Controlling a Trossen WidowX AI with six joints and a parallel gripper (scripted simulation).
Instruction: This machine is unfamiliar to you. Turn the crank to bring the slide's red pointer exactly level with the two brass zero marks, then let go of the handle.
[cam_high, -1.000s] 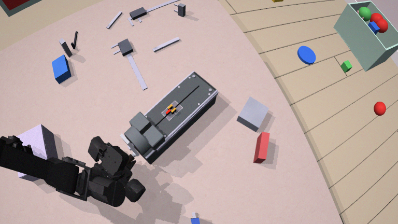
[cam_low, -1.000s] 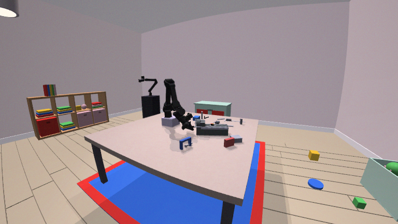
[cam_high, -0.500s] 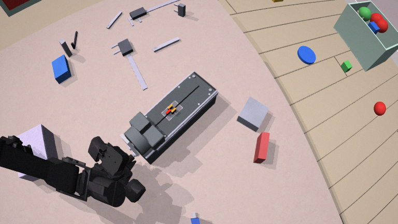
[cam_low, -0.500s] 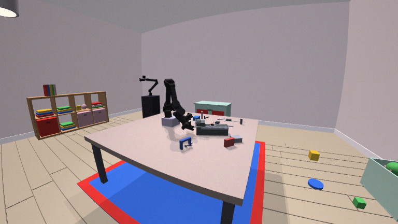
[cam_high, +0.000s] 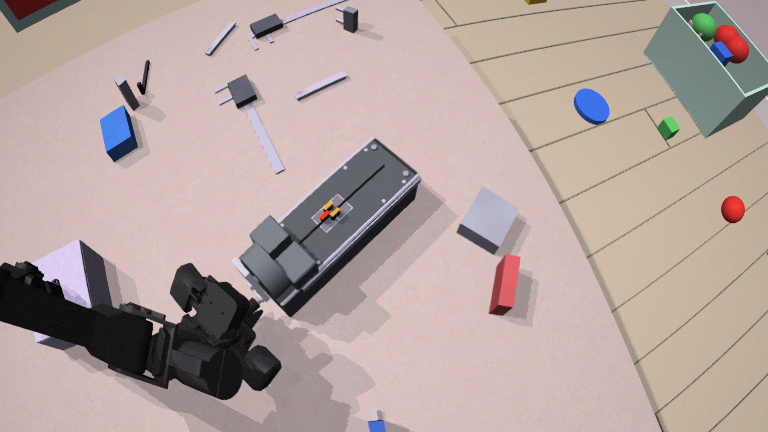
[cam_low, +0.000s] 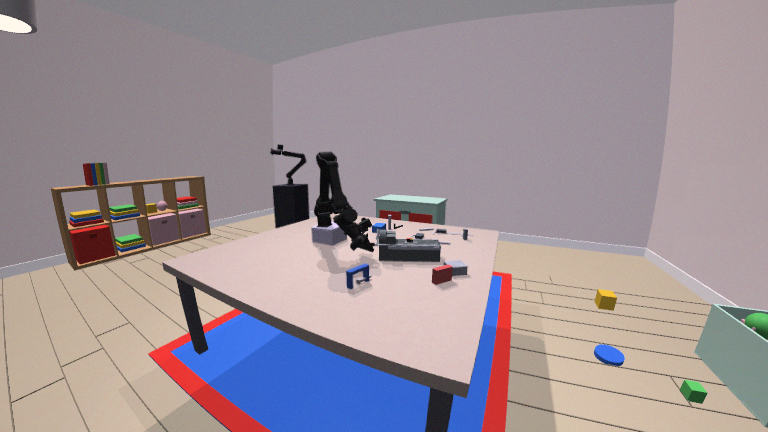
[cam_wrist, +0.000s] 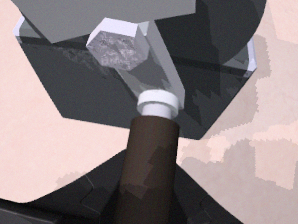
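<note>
Now: the dark brown crank handle 20 mm behind my gripper tip, 10 mm to the right of it and 30 mm above it. Round my gripper tip: red pointer 140 mm ahead, 50 mm to the left, 50 mm above; then red block 310 mm ahead, 150 mm to the right, 10 mm below; then grey block 350 mm ahead, 60 mm to the right, 20 mm below.
</note>
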